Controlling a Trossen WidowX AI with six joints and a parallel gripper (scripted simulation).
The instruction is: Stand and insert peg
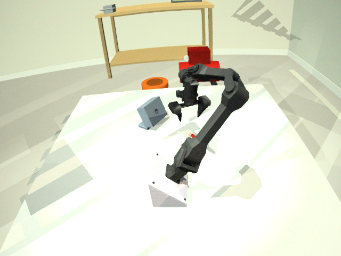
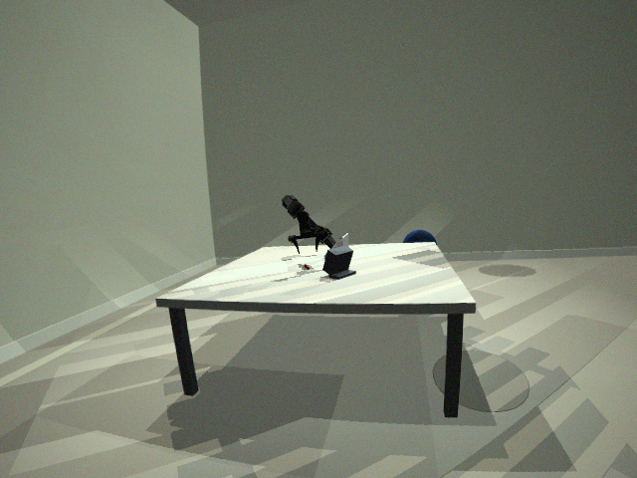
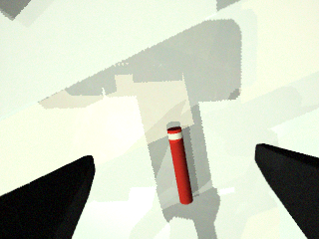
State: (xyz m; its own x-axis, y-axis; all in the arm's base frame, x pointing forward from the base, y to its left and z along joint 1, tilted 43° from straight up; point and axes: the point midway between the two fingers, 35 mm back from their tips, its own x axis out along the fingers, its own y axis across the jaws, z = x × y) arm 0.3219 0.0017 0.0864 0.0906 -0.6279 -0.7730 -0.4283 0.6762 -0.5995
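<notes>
Now: the red peg 2 cm behind my gripper tip, 2 cm to the right of it and 8 cm below it. The rest, counted from my gripper tip: sloped grey panel: 10 cm ahead, 19 cm to the left, 2 cm below.
</notes>
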